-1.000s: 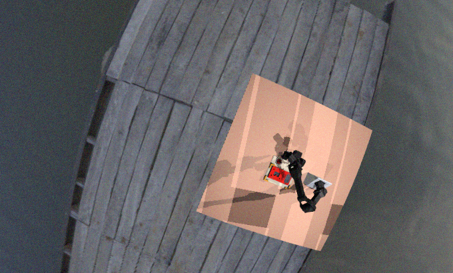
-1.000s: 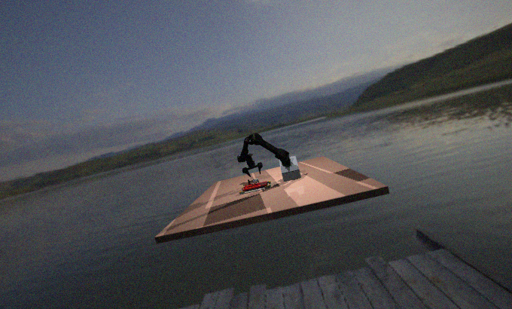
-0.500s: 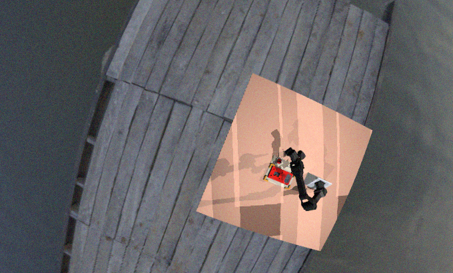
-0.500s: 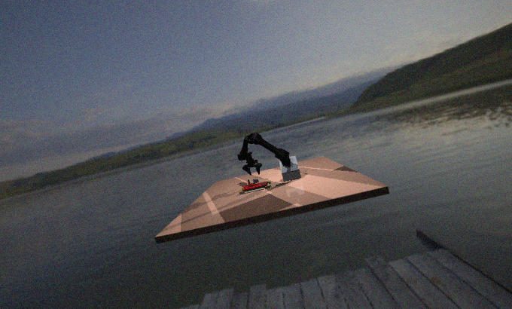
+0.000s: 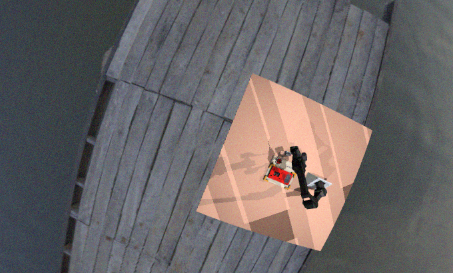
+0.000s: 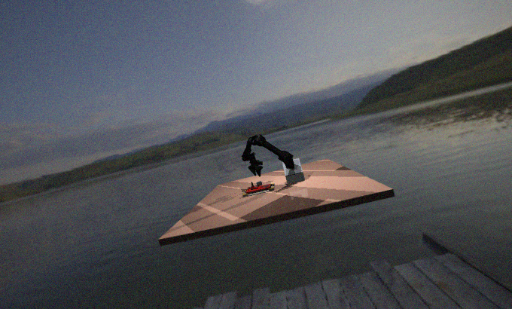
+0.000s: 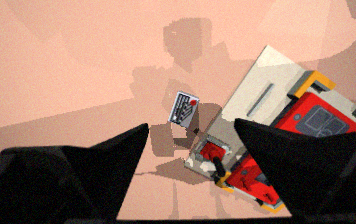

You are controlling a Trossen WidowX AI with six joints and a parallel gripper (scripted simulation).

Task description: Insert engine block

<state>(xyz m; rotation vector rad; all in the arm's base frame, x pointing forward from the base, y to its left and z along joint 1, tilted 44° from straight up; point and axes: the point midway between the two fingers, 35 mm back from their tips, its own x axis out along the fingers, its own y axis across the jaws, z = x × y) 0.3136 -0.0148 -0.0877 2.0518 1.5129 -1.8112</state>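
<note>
Right now my gripper tip is 70 mm above the engine block, 10 mm to the left of it and 10 mm short of it.
</note>
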